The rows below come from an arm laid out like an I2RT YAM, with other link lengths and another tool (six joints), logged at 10 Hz.
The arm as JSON. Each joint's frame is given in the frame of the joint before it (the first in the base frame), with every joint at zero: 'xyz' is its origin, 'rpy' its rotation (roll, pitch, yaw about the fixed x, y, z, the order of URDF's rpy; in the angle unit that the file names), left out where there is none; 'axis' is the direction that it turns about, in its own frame. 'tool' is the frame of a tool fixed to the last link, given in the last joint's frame.
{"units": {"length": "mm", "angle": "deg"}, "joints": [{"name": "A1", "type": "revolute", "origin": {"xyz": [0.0, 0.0, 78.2]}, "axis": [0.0, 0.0, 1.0]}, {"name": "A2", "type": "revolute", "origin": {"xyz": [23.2, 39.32, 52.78]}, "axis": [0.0, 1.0, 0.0]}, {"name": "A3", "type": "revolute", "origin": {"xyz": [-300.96, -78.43, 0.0]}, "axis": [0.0, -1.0, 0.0]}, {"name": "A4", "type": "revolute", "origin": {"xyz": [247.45, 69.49, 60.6]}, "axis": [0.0, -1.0, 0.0]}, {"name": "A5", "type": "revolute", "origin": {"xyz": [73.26, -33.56, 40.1]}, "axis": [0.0, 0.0, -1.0]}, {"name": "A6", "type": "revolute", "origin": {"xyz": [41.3, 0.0, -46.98]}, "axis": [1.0, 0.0, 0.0]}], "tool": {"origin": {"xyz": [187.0, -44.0, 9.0], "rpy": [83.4, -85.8, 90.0]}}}
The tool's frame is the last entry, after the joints.
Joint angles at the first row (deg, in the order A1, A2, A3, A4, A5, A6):
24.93, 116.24, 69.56, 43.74, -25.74, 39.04
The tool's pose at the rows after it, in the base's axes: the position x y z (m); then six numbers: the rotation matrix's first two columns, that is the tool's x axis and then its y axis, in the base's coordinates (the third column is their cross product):
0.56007, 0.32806, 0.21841, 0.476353, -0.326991, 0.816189, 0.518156, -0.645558, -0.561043
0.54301, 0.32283, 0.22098, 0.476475, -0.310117, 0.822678, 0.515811, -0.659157, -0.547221
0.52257, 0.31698, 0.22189, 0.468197, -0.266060, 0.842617, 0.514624, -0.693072, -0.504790
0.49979, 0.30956, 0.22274, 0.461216, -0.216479, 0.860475, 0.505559, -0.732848, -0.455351
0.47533, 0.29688, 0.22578, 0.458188, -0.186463, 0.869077, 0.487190, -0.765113, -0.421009
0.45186, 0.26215, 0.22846, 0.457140, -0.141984, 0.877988, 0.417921, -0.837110, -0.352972
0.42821, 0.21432, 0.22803, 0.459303, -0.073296, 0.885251, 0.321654, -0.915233, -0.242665
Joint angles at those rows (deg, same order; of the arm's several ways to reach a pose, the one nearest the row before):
25.77, 112.61, 65.44, 42.62, -23.79, 37.44
26.34, 109.04, 62.04, 41.37, -22.97, 36.31
27.51, 104.59, 58.64, 38.05, -21.01, 33.18
29.17, 99.49, 55.41, 33.50, -17.95, 29.99
30.61, 93.61, 51.71, 29.38, -14.77, 28.23
31.52, 85.49, 48.89, 20.12, -8.44, 25.55
32.14, 77.28, 47.11, 8.69, -0.25, 22.04

